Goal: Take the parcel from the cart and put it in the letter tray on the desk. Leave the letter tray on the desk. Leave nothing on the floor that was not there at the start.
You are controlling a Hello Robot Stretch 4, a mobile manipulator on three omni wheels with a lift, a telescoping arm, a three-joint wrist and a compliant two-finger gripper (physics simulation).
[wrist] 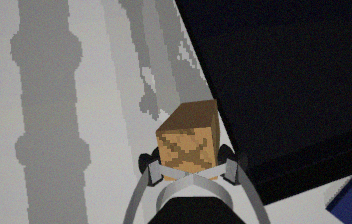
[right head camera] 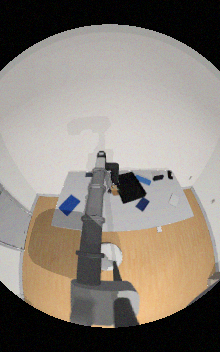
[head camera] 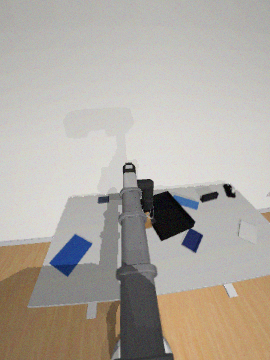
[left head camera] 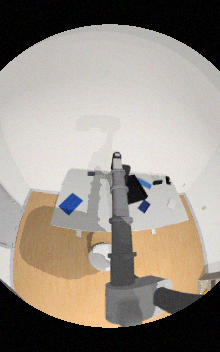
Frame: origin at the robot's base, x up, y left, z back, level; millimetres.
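Seen in the pictures: gripper, fingertip midpoint: point(wrist: 192, 157) point(right head camera: 113, 191) point(head camera: 146, 223); robot's base at its link origin: point(right head camera: 107, 255) point(left head camera: 103, 256).
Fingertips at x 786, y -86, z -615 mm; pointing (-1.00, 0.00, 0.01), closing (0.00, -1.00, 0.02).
Pixels of each thing's middle, then the offset from my fingertips to it. "pt": a spot on its surface instead. Level surfaces: height alone.
- parcel at the middle of its body: point(wrist: 195, 132) point(right head camera: 114, 190) dz -29, dx -9, dy -6 mm
- black letter tray at the middle of its body: point(wrist: 295, 56) point(head camera: 164, 212) point(right head camera: 128, 185) point(left head camera: 130, 187) dz -123, dx -61, dy -155 mm
- grey-white desk at its surface level: dx -93 mm
- large blue item at the middle of its body: point(head camera: 71, 253) point(left head camera: 70, 203) point(right head camera: 68, 204) dz +111, dx -89, dy +465 mm
- dark blue item at the middle of its body: point(head camera: 192, 240) point(right head camera: 142, 203) point(left head camera: 143, 205) dz +91, dx -87, dy -285 mm
- light blue block at the middle of its body: point(head camera: 185, 202) point(right head camera: 142, 179) dz -225, dx -78, dy -347 mm
- white square at a spot on its surface: point(head camera: 248, 231) pt dz +80, dx -83, dy -680 mm
The parcel point(wrist: 186, 147) point(right head camera: 115, 190) is a small tan-brown box with darker crossing bands. My gripper point(wrist: 192, 157) is shut on it, one fingertip at each side, and holds it above the desk, just left of the letter tray. In the head camera view the parcel point(head camera: 148, 220) shows partly behind the arm. The black letter tray point(head camera: 172, 216) point(left head camera: 136, 190) point(right head camera: 131, 188) point(wrist: 280, 85) lies on the grey-white desk point(head camera: 110, 280) point(left head camera: 95, 222) point(right head camera: 107, 222). The parcel's right side is close to the tray's left edge in the wrist view. The cart cannot be made out clearly.
A large blue item point(head camera: 71, 255) lies left on the desk. A dark blue item point(head camera: 192, 240) is near the tray's front right, a light blue block point(head camera: 186, 202) behind it. Black items point(head camera: 209, 196) point(head camera: 229, 190) and a white square point(head camera: 248, 231) are further right. A wall stands behind the desk.
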